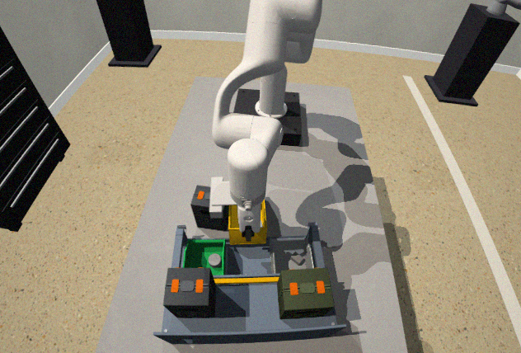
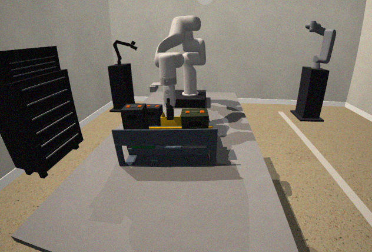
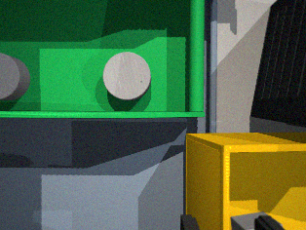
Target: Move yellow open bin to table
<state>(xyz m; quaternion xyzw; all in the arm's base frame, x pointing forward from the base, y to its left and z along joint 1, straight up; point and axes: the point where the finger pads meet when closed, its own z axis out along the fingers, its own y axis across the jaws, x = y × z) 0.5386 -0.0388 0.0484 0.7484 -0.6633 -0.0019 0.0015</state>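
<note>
The yellow open bin lies 80 mm behind my hand, 10 mm to the right of it and 60 mm below it. From my hand the other things lie so: grey shelf 110 mm ahead, 10 mm to the left, 50 mm below; then yellow bar 140 mm ahead, 20 mm to the left, 10 mm below; then grey bin 70 mm ahead, 120 mm to the left, 70 mm below.
</note>
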